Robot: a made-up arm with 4 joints. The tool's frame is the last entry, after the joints.
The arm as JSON. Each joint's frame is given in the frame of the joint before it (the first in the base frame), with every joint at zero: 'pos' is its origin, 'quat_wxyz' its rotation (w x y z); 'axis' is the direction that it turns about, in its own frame. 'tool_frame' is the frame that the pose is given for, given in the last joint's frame.
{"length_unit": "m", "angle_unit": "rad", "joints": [
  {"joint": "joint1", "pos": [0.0, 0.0, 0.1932], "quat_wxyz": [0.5, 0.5, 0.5, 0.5], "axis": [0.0, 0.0, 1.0]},
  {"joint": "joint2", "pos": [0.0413, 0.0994, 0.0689], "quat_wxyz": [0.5, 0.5, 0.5, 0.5], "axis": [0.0, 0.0, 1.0]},
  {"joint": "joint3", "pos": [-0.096, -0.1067, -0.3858], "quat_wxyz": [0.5, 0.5, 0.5, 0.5], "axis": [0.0, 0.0, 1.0]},
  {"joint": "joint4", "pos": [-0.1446, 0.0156, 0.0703], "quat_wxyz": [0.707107, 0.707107, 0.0, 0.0], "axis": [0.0, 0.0, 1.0]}
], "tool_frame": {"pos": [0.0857, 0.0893, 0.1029], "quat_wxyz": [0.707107, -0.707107, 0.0, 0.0]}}
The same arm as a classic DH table. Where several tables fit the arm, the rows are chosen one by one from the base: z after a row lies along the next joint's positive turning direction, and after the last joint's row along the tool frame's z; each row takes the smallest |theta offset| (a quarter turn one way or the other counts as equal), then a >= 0, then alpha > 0; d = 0 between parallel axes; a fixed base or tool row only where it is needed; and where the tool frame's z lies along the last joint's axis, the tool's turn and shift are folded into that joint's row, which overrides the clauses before.
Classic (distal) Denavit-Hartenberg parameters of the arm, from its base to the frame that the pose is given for. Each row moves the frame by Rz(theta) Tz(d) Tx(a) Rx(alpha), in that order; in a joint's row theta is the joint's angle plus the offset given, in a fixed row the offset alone. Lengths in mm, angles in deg.
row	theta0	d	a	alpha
base (fixed)	90.00	193.2	0.0	90.00
joint1	90.00	68.9	99.4	90.00
joint2	-90.00	-344.5	106.7	-90.00
joint3	0.00	-25.7	144.6	-90.00
joint4	0.00	87.3	-85.7	90.00
tool (fixed)	180.00	89.3	0.0	0.00

